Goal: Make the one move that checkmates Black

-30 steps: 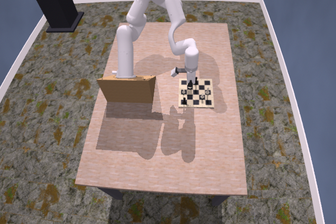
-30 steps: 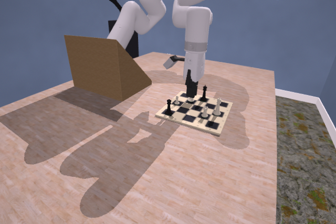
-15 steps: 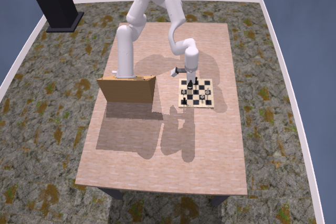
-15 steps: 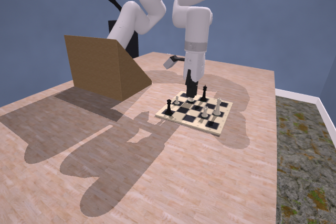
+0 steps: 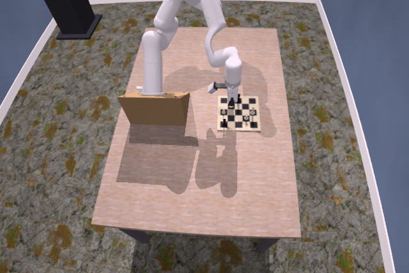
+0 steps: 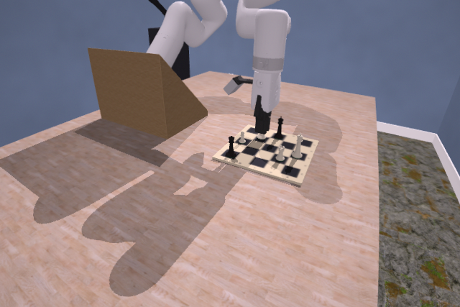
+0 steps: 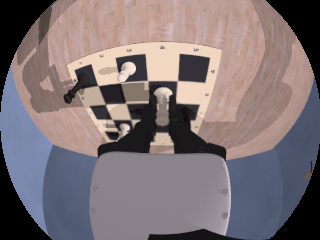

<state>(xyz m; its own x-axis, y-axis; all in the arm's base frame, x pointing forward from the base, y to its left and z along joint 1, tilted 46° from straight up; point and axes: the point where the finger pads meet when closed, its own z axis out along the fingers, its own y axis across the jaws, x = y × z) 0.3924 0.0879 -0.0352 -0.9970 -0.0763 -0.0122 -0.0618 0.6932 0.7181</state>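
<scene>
Right now my hand is 1 cm above the white chess piece. Round my hand: tall black piece (4 cm ahead, 4 cm to the left, 1 cm below); white pawn (4 cm behind, 4 cm to the right, 3 cm below); small chessboard (4 cm ahead, 4 cm to the right, 5 cm below).
</scene>
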